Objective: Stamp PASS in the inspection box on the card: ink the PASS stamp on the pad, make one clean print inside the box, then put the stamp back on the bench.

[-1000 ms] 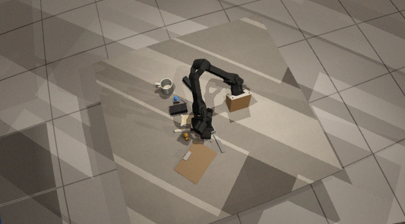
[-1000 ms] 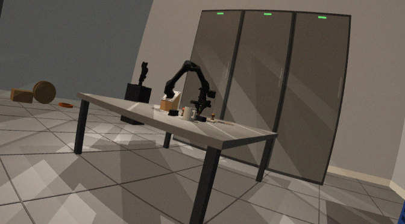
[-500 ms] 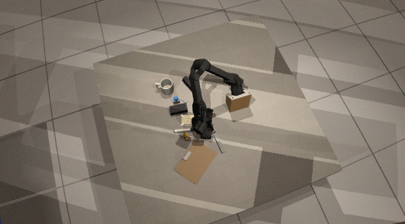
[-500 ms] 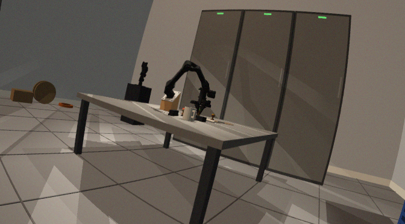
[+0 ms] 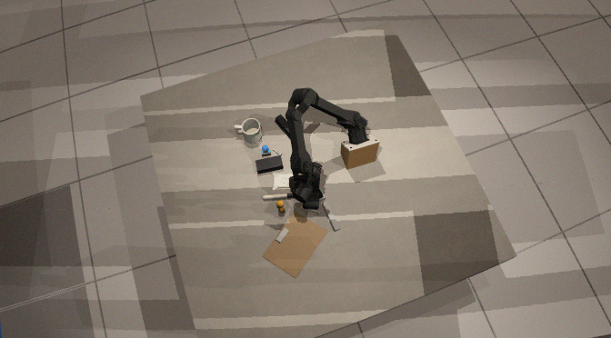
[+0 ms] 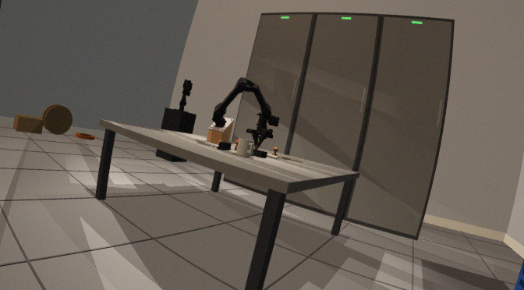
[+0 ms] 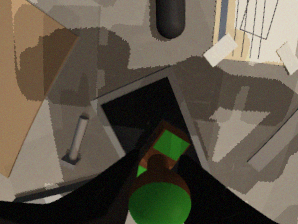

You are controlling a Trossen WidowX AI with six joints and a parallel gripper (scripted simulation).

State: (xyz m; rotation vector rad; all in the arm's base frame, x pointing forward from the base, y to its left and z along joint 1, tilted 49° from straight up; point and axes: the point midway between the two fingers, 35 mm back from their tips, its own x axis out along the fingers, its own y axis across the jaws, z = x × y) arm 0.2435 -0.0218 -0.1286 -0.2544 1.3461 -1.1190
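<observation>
Now: gripper tip 4 cm above the ink pad. The rest, counted from my gripper tip: beige card 7 cm ahead, 11 cm to the right, 4 cm below; white marker 11 cm ahead, 5 cm to the right, 3 cm below; green-knobbed stamp right at my gripper tip.
</observation>
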